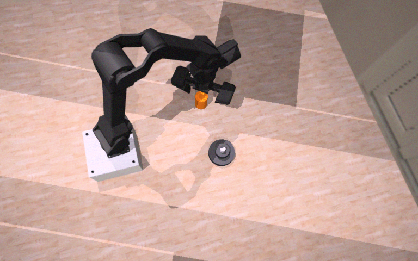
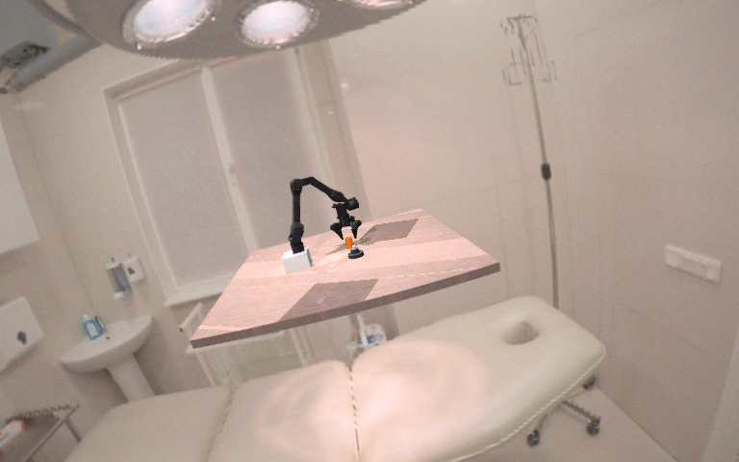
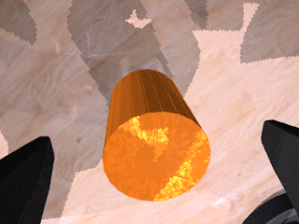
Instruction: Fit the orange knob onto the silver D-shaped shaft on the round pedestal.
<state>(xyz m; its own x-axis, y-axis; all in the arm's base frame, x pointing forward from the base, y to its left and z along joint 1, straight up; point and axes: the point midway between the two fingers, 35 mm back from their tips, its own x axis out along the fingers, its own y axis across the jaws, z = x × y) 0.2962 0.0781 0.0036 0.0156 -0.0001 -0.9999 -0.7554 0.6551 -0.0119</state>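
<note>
My gripper tip is 10 mm above the orange knob. The rest, counted from my gripper tip: round pedestal (190 mm to the right, 20 mm below).
</note>
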